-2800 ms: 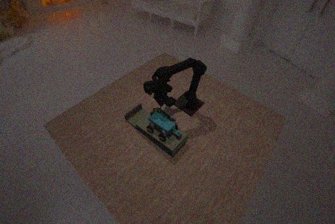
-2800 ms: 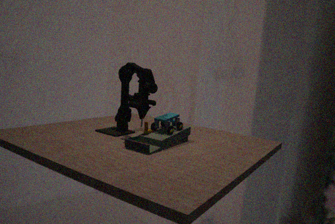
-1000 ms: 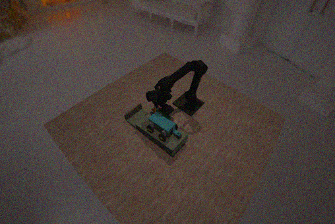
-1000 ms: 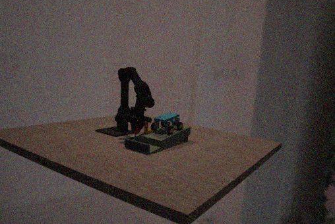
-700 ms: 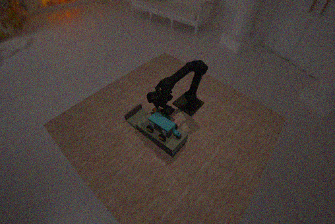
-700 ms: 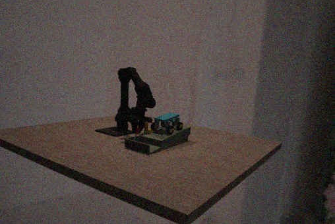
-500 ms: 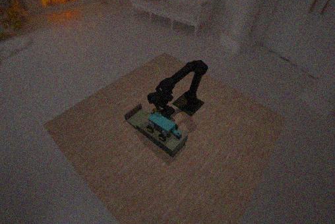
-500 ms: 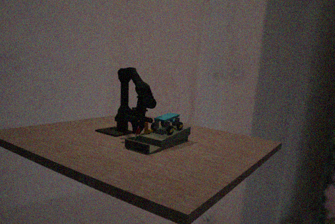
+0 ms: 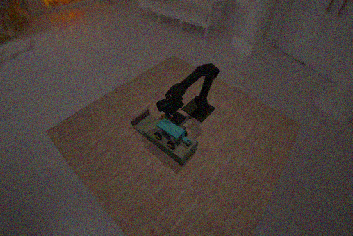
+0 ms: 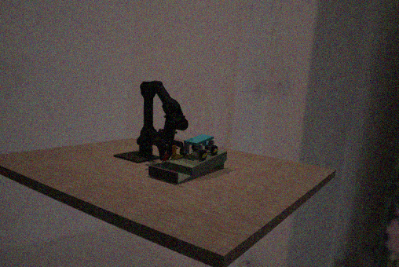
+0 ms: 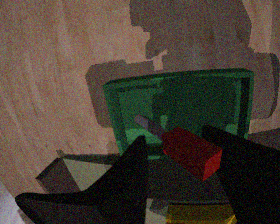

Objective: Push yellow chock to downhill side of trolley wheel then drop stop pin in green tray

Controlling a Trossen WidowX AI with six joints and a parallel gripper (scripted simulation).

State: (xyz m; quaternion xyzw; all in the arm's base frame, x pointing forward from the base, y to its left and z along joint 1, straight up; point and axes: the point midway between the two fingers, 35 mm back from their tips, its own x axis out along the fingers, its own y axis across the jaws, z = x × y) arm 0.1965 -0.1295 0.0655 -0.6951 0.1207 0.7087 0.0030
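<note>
The green tray is 1 cm to the left of my gripper tip and 5 cm below it. Also, from my gripper tip: yellow chock (6 cm ahead, 1 cm to the left, 4 cm above); then grey-green ramp (13 cm ahead, 9 cm to the left, 1 cm above); then red-headed stop pin (right at my gripper tip).
</note>
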